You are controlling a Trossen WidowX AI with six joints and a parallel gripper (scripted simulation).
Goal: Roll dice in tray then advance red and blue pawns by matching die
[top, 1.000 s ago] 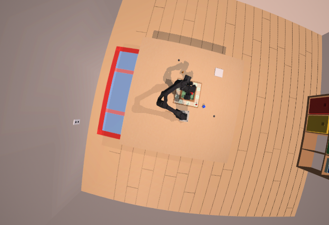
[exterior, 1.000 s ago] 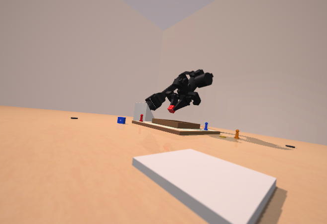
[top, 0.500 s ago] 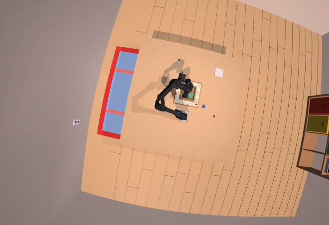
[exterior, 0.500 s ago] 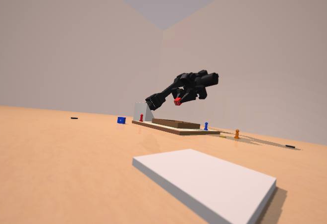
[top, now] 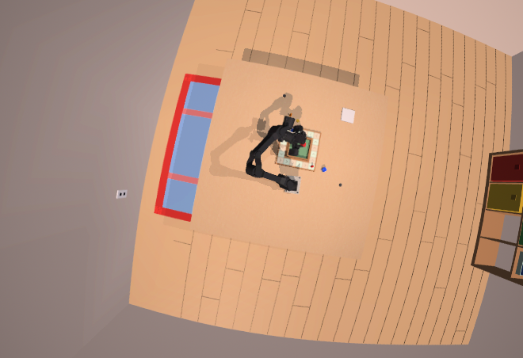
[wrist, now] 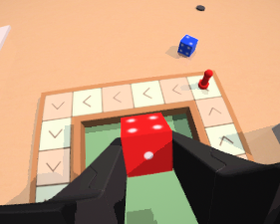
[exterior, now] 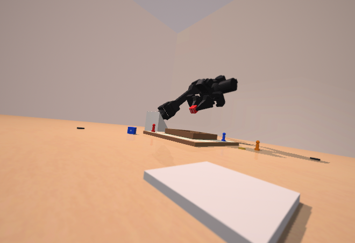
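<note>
Now: the red pawn 12 cm behind my gripper tip, 10 cm to the right of it and 10 cm below it. The rest, counted from my gripper tip: small yellow piece (20 cm ahead, 12 cm below, 3 cm to the left); blue pawn (12 cm ahead, 10 cm below, 7 cm to the left); tray (12 cm below).
</note>
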